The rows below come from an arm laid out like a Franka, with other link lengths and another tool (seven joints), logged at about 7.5 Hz.
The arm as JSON. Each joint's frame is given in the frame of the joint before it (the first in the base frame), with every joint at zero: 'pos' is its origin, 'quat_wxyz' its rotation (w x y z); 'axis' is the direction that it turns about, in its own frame. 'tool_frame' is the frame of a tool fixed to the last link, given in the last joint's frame.
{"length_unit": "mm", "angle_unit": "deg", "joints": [
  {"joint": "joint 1", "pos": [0.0, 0.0, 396.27], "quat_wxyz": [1.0, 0.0, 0.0, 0.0], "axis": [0.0, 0.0, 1.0]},
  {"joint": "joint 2", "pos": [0.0, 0.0, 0.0], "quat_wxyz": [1.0, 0.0, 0.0, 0.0], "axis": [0.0, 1.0, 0.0]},
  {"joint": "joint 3", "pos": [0.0, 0.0, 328.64], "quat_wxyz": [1.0, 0.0, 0.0, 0.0], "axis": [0.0, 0.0, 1.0]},
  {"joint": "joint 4", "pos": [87.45, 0.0, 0.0], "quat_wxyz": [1.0, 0.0, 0.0, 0.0], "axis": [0.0, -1.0, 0.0]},
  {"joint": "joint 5", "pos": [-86.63, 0.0, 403.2], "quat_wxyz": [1.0, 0.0, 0.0, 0.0], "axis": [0.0, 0.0, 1.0]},
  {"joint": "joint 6", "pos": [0.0, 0.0, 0.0], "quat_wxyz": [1.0, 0.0, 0.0, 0.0], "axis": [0.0, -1.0, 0.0]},
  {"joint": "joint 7", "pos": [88.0, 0.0, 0.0], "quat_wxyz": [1.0, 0.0, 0.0, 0.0], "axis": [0.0, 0.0, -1.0]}
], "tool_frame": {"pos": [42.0, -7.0, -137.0], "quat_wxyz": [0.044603, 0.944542, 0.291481, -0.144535]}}
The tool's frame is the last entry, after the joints.
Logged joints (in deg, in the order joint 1, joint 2, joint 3, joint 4, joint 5, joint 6, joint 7), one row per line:
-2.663, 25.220, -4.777, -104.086, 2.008, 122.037, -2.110
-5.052, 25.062, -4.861, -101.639, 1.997, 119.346, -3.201
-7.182, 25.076, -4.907, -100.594, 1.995, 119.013, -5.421
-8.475, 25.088, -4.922, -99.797, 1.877, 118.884, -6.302
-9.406, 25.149, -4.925, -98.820, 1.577, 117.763, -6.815
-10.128, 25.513, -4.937, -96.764, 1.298, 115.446, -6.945
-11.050, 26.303, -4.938, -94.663, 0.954, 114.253, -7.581
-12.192, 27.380, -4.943, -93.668, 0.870, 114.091, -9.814
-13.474, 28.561, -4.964, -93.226, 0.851, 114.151, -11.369
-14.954, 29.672, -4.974, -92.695, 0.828, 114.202, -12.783
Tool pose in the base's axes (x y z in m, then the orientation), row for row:
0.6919, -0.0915, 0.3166, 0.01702, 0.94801, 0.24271, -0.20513
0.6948, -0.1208, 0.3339, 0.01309, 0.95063, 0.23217, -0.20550
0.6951, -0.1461, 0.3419, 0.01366, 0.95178, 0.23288, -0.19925
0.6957, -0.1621, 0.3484, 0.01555, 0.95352, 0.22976, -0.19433
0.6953, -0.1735, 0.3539, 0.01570, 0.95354, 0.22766, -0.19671
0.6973, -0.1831, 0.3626, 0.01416, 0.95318, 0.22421, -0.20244
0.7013, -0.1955, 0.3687, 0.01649, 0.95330, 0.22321, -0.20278
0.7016, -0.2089, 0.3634, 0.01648, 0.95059, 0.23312, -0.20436
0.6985, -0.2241, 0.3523, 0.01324, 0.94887, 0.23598, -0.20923
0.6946, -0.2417, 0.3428, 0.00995, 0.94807, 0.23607, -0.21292
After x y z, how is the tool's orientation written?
As a quaternion, w x y z.
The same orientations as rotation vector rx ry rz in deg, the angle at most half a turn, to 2 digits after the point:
168.82, 43.22, -36.53
169.70, 41.45, -36.68
169.85, 41.56, -35.56
169.96, 40.95, -34.64
169.94, 40.57, -35.06
170.04, 40.00, -36.11
169.82, 39.76, -36.12
169.33, 41.53, -36.40
169.37, 42.12, -37.35
169.58, 42.23, -38.08

